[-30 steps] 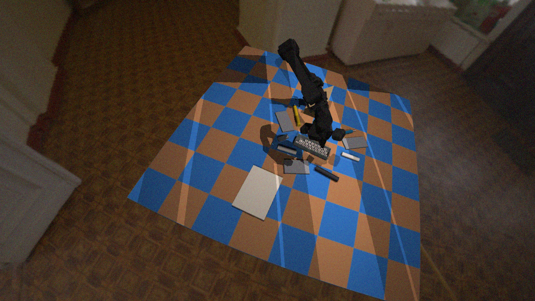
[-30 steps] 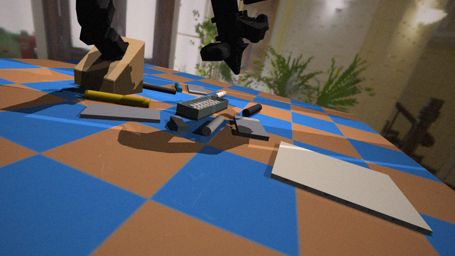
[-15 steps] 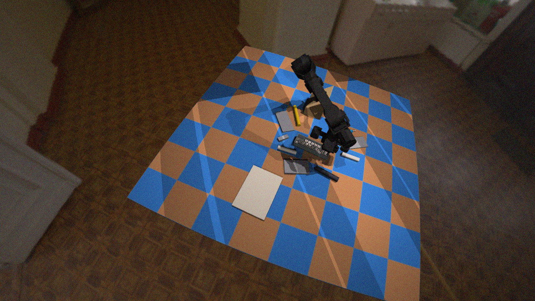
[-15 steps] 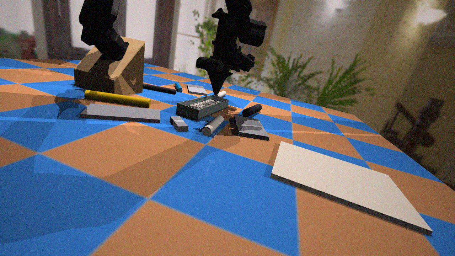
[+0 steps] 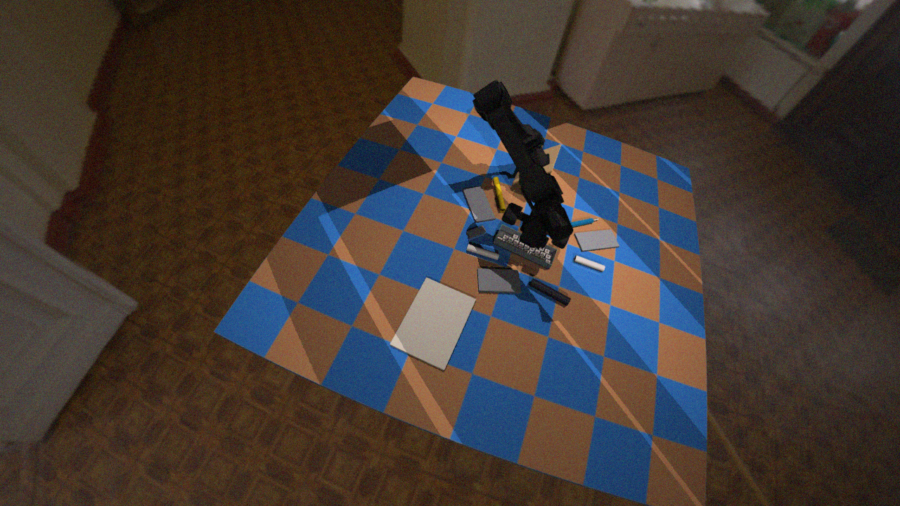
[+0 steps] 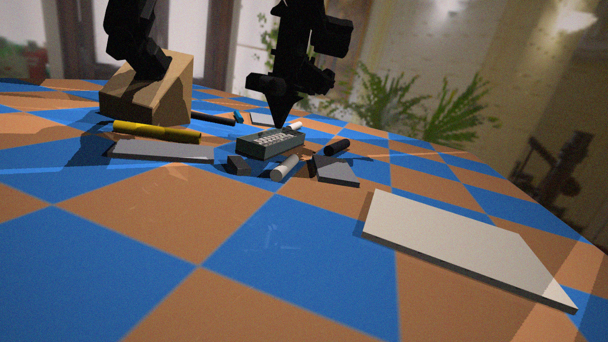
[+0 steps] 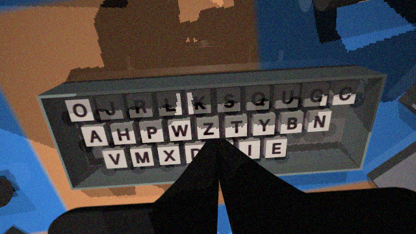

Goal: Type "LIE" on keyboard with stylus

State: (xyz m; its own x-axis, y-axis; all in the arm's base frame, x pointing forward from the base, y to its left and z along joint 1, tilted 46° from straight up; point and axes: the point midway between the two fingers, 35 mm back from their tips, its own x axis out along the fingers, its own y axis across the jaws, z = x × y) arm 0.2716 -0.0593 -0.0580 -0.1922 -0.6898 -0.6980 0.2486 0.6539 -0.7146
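The L key lies 3 cm below my gripper tip, 2 cm to the left of it and 2 cm ahead of it. From my gripper tip the other things lie so: small grey block (15 cm to the right, 4 cm below, 2 cm behind); then yellow cylinder (19 cm behind, 11 cm to the right, 3 cm below); then black cylinder (13 cm ahead, 9 cm to the left, 3 cm below).
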